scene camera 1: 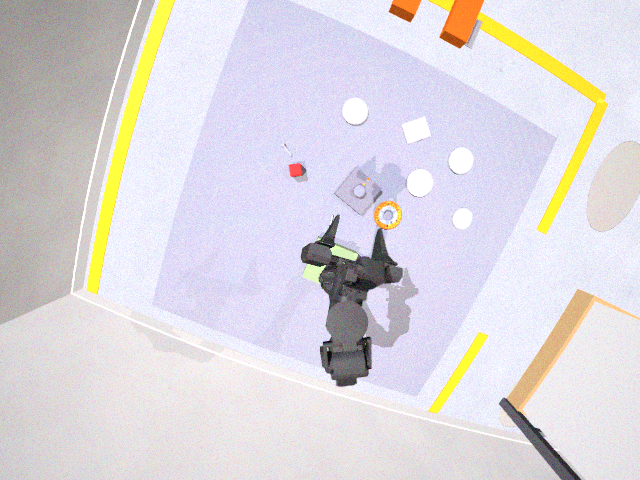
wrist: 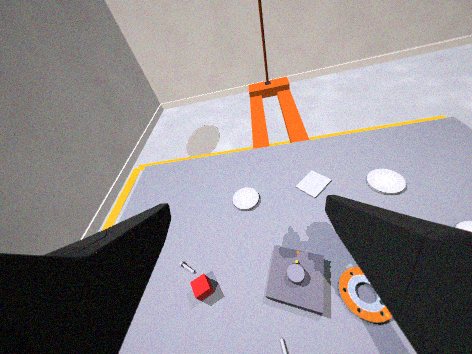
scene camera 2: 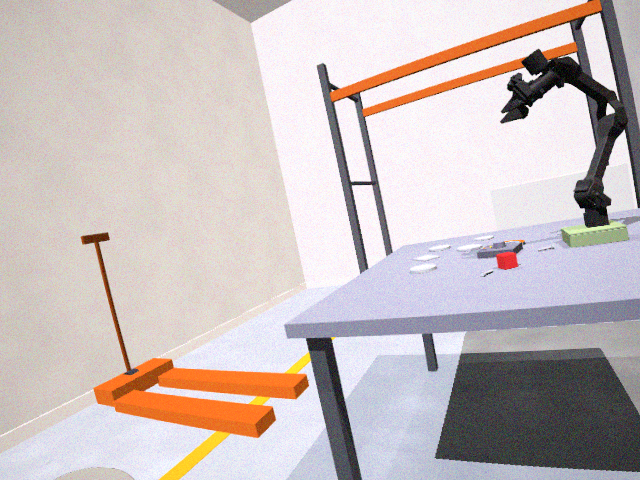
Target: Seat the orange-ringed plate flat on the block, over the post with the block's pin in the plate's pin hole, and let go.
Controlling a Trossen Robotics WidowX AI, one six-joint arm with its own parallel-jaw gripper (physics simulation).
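Frame: origin at the arm's base, x left, y ahead, z down, level; centimetres.
Seen in the pictures: gripper, fingertip midpoint: [scene camera 1: 359, 222] [wrist: 248, 206] [scene camera 2: 501, 118]; arm's base, link origin: [scene camera 1: 331, 272] [scene camera 2: 597, 224].
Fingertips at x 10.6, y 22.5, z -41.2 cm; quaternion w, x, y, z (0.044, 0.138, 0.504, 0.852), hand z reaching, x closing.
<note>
Offsets run from my fingertips to a thing's top centre. "spot": to the spot under its first point.
The orange-ringed plate {dx -17.9, dy +7.2, dz +44.8 cm} [scene camera 1: 376, 214] [scene camera 2: 515, 241] [wrist: 346, 295] lies beside the grey square block {dx -3.0, dy +8.6, dz +41.6 cm} [scene camera 1: 348, 193] [scene camera 2: 498, 252] [wrist: 282, 287], apart from it. In the wrist view, the right finger hides part of the plate. The block's round post {spot: dx -3.1, dy +8.6, dz +41.6 cm} [scene camera 1: 359, 191] [wrist: 296, 273] stands uncovered. Near the post, a small yellow dot {spot: dx -3.2, dy +11.6, dz +43.0 cm} [scene camera 1: 363, 184] [wrist: 296, 261] and an orange dot {spot: dx -3.7, dy +14.4, dz +43.3 cm} [scene camera 1: 368, 178] [wrist: 298, 252] show; which is the pin I cannot tell. My gripper [scene camera 1: 358, 223] [scene camera 2: 501, 117] [wrist: 248, 206] is open and empty, high above the table.
A red cube {dx +20.3, dy +3.1, dz +41.9 cm} [scene camera 1: 295, 169] [scene camera 2: 507, 260] [wrist: 201, 287] and a small bolt {dx +27.0, dy +7.7, dz +44.5 cm} [scene camera 1: 287, 149] [scene camera 2: 486, 273] [wrist: 188, 267] lie left of the block in the wrist view. Another bolt {dx -0.7, dy -6.3, dz +44.5 cm} [scene camera 2: 545, 248] [wrist: 284, 346] lies nearer the arm's green base [scene camera 1: 343, 252] [scene camera 2: 594, 235]. Several white discs and a white square {spot: dx -9.6, dy +39.1, dz +45.4 cm} [scene camera 1: 416, 130] [wrist: 313, 183] lie beyond the block.
</note>
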